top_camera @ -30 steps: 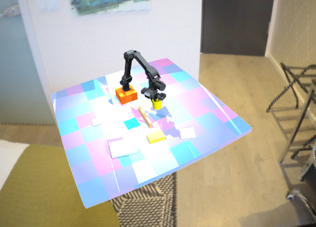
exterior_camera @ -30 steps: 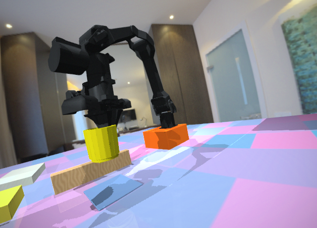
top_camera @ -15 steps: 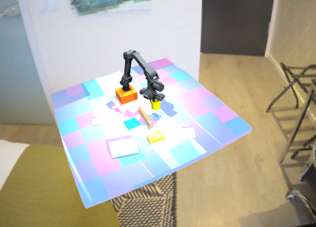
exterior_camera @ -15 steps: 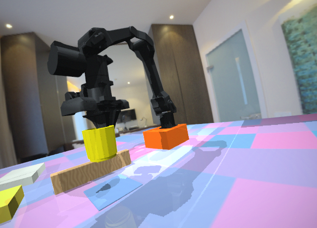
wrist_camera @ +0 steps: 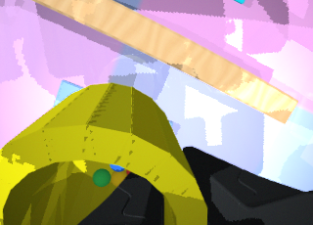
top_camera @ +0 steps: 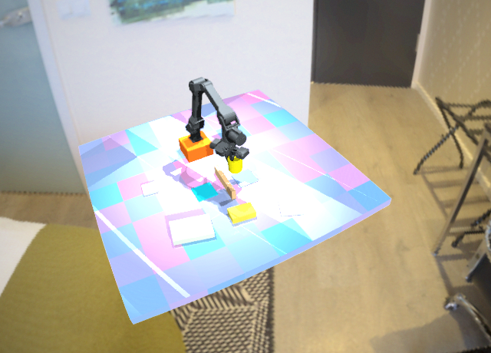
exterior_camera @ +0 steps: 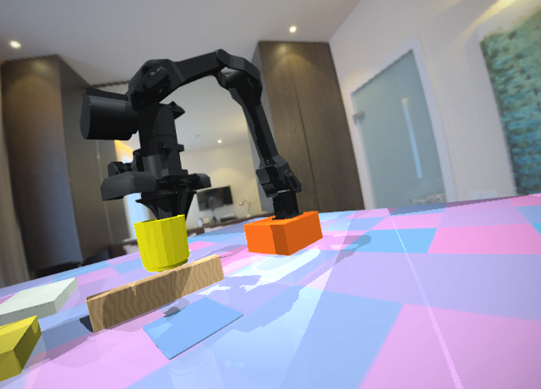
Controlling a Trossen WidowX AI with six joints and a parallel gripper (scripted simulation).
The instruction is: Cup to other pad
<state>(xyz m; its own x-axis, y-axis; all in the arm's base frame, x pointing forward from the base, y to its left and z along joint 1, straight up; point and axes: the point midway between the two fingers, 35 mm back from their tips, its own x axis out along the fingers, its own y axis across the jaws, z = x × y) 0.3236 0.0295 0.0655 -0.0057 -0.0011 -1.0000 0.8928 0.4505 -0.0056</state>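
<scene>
Right now my gripper tip is 1 cm short of the cyan pad, 15 cm to the left of it and 11 cm above it. Also, from my gripper tip: wooden bar: 2 cm ahead, 4 cm to the right, 9 cm below; green marble: 2 cm ahead, 3 cm to the left, 2 cm below; yellow cup: 2 cm ahead, 1 cm to the left.
</scene>
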